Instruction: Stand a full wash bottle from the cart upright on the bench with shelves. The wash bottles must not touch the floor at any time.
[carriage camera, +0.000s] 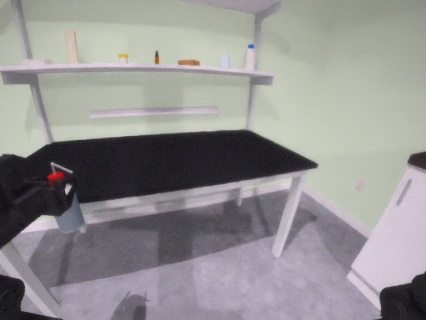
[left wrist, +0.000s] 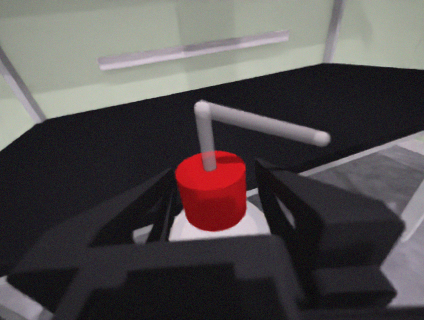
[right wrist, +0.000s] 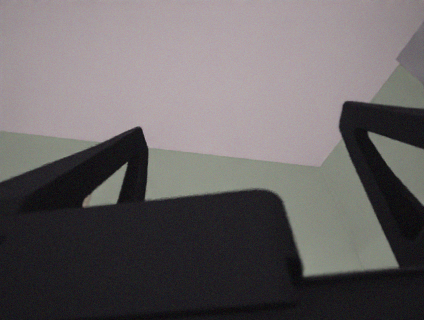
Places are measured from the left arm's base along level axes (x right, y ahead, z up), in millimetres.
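Pixels of known places: left gripper, fingertip midpoint: (carriage camera: 68, 177) (left wrist: 214, 170); right gripper, fingertip midpoint: (right wrist: 241, 126).
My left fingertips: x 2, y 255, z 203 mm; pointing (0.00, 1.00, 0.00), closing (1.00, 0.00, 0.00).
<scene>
Behind a point stands the place of what it marks.
A wash bottle (carriage camera: 70, 217) @[y 198, x 25, z 129 mm] (left wrist: 212, 192) @[y 206, x 3, z 229 mm] with a red cap, a bent clear spout and a blue-grey filled body is at the left of the carriage view. My left gripper (carriage camera: 67, 192) (left wrist: 214, 170) @[y 255, x 2, z 203 mm] is shut on it just below the cap. The bottle is nearly upright, tilted slightly, and its lower body shows in front of the near edge of the bench (carriage camera: 190, 160) @[y 701, x 255, z 64 mm] (left wrist: 125, 130) @[y 702, x -290, z 64 mm], lower than the black top. The bench has a shelf (carriage camera: 140, 68) above it. My right gripper (right wrist: 241, 126) @[y 41, x 694, z 431 mm] is open and empty, raised toward the ceiling and wall. The cart does not show.
The bench's front right leg (carriage camera: 289, 215) @[y 721, x 855, z -296 mm] and front left leg (carriage camera: 29, 280) @[y 281, x -459, z -377 mm] stand on the grey floor. A white cabinet (carriage camera: 395, 225) @[y 442, x 1280, z -140 mm] with a dark top stands at the right. The shelf carries small items, including a blue-capped bottle (carriage camera: 250, 57) @[y 1182, x 597, z 614 mm]. A wall rail (carriage camera: 155, 112) @[y 1137, x -42, z 231 mm] (left wrist: 195, 50) @[y 1128, x -67, z 235 mm] runs below the shelf.
</scene>
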